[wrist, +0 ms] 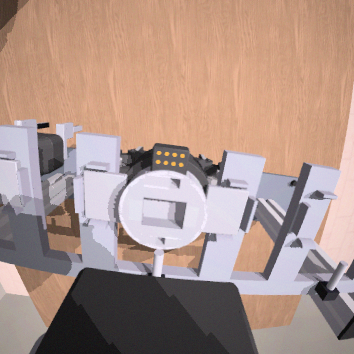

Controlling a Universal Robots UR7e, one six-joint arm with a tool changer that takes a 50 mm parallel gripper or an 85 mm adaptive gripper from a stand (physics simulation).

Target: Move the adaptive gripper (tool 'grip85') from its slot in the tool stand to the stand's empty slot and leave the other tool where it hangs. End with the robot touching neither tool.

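Frame: origin at the arm's base, x left, y back, z up, level; millimetres.
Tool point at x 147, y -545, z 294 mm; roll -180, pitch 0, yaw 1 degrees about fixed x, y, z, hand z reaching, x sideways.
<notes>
Offsets run from my tool point to a thing's top centre. "spot": to the spot under its first point. Level surfaces: height alone.
The adaptive gripper (170,156) hangs in the middle slot of the tool stand (243,172). Its round white coupling plate @[spot: dx -22, dy -2, dz -98 mm] (132,210) faces the camera and lies uncovered, with a black contact block (170,158) behind it. Its dark fingers show partly on both sides behind the plate and stand apart. The robot's black wrist end (159,315) is at the bottom, with a visible gap to the plate, and carries no tool. The other tool @[spot: dx -144, dy +2, dz -198 mm] (50,152) shows partly at the left, behind a stand post. At the right, part of another slot shows beyond the right post.
Light grey posts (97,150) (320,185) rise from the stand's front crossbar @[spot: dx +95, dy -78, dz -116 mm] (250,283). White support blocks (106,195) (226,210) flank the coupling plate. A small pin @[spot: dx +1, dy -50, dz -103 mm] (158,262) stands below the plate, and another pin @[spot: dx +178, dy -53, dz -104 mm] (337,275) stands at the lower right. The wooden table @[dz -398 mm] (175,65) lies behind.
</notes>
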